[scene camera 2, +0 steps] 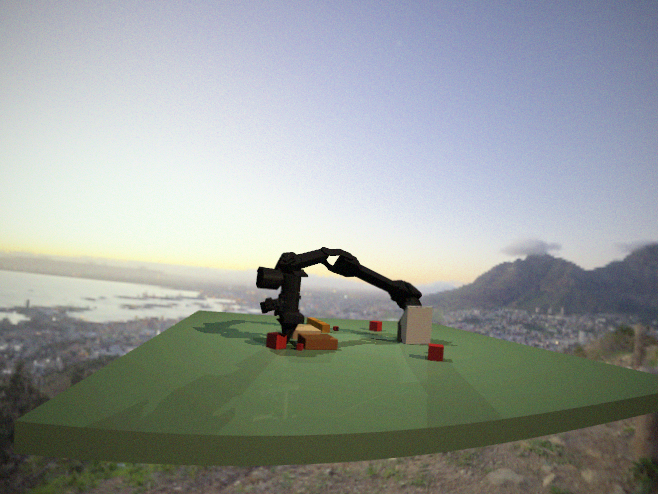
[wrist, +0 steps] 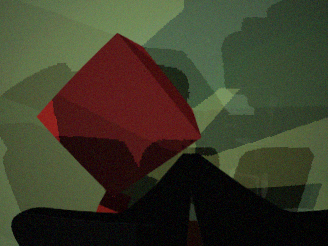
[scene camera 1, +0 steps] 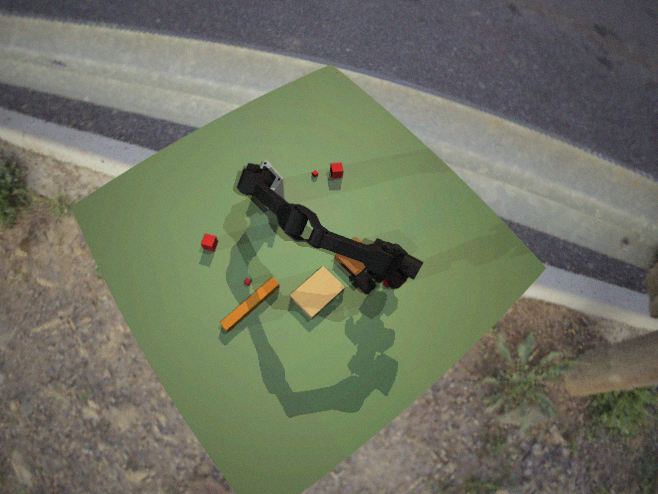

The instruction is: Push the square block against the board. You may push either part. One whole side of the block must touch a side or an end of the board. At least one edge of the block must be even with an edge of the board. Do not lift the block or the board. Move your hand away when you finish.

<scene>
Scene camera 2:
my gripper: 285, 343
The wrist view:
my gripper: 189, 161
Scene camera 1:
my gripper: 377, 278
tan block: 322, 288
orange board: 239, 314
</scene>
